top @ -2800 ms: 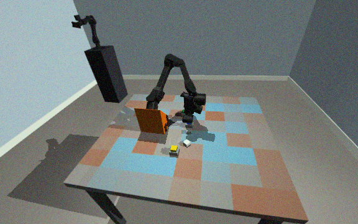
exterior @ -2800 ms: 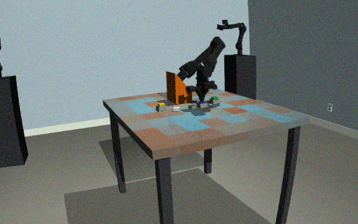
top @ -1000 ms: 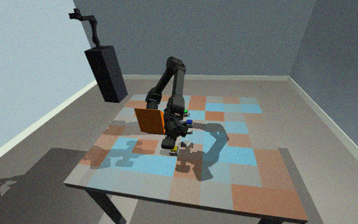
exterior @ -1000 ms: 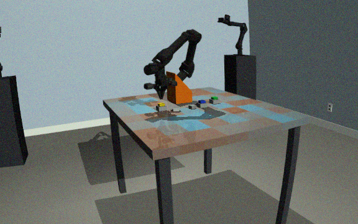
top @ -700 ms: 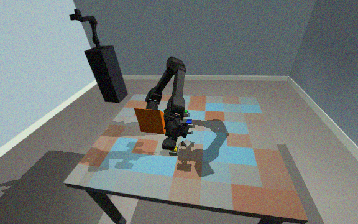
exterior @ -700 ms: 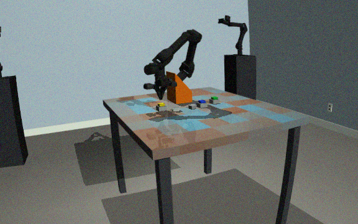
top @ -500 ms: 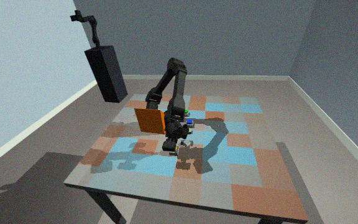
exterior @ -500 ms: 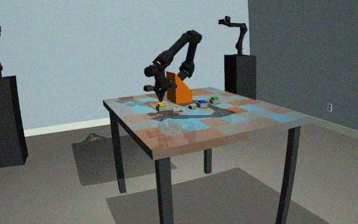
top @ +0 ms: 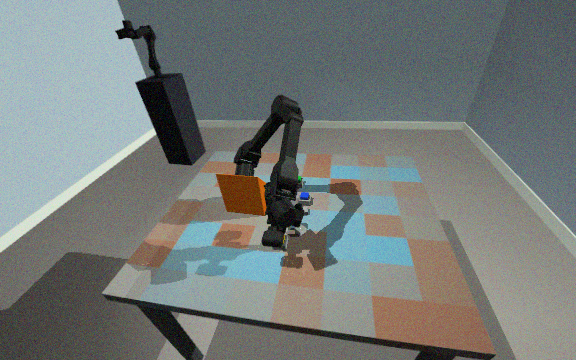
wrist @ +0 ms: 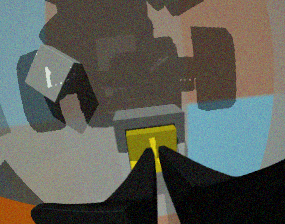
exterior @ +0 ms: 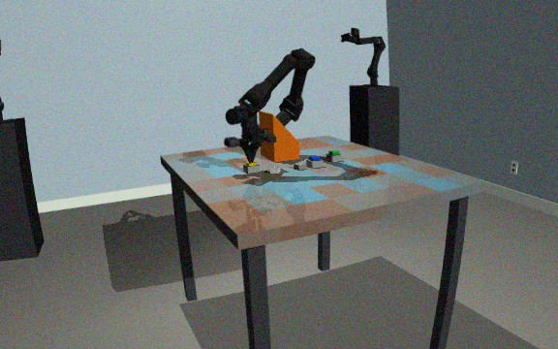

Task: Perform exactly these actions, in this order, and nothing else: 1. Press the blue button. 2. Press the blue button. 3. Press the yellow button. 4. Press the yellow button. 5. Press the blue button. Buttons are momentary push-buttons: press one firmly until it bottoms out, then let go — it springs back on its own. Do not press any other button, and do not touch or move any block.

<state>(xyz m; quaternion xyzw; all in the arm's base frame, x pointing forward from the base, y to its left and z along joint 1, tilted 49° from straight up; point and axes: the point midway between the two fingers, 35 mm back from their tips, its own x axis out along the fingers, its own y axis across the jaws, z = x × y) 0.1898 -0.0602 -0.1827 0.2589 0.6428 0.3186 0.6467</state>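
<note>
Now: gripper tip 10 mm above the yellow button. Also, from my gripper tip: grey block: 50 mm ahead, 170 mm to the left, 20 mm below; white block: 60 mm ahead, 70 mm to the left, 20 mm below; blue button: 40 mm ahead, 240 mm to the left.
</note>
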